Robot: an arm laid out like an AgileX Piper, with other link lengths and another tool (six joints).
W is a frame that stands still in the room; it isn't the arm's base.
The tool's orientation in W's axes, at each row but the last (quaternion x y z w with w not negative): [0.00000 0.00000 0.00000 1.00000]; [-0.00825 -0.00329 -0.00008 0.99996]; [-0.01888 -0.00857 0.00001 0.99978]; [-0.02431 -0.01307 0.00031 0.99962]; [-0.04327 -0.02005 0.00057 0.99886]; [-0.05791 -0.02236 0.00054 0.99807]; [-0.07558 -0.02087 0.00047 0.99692]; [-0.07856 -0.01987 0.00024 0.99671]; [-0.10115 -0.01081 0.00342 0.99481]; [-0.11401 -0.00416 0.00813 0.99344]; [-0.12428 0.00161 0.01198 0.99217]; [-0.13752 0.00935 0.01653 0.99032]
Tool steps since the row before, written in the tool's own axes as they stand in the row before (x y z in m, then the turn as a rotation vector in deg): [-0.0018 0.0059 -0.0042 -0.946 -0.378 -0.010]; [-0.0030 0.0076 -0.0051 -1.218 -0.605 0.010]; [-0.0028 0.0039 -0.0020 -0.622 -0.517 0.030]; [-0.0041 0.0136 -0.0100 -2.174 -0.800 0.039]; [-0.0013 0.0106 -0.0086 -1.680 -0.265 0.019]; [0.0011 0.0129 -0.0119 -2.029 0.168 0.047]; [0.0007 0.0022 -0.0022 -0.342 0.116 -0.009]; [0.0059 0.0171 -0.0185 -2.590 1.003 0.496]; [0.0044 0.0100 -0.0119 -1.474 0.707 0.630]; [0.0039 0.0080 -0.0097 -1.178 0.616 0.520]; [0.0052 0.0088 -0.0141 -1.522 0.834 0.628]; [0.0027 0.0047 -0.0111 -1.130 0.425 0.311]
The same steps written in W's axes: [-0.0018 0.0059 -0.0042 -0.946 -0.378 -0.010]; [-0.0030 0.0075 -0.0052 -1.218 -0.605 0.012]; [-0.0028 0.0038 -0.0022 -0.623 -0.516 0.039]; [-0.0038 0.0131 -0.0108 -2.174 -0.800 0.021]; [-0.0009 0.0098 -0.0095 -1.680 -0.267 -0.025]; [0.0017 0.0114 -0.0133 -2.029 0.165 -0.063]; [0.0008 0.0018 -0.0025 -0.341 0.112 -0.041]; [0.0067 0.0140 -0.0207 -2.605 1.059 0.230]; [0.0046 0.0074 -0.0136 -1.491 0.806 0.444]; [0.0039 0.0057 -0.0112 -1.192 0.698 0.359]; [0.0050 0.0052 -0.0159 -1.542 0.927 0.412]; [0.0024 0.0016 -0.0120 -1.140 0.459 0.210]
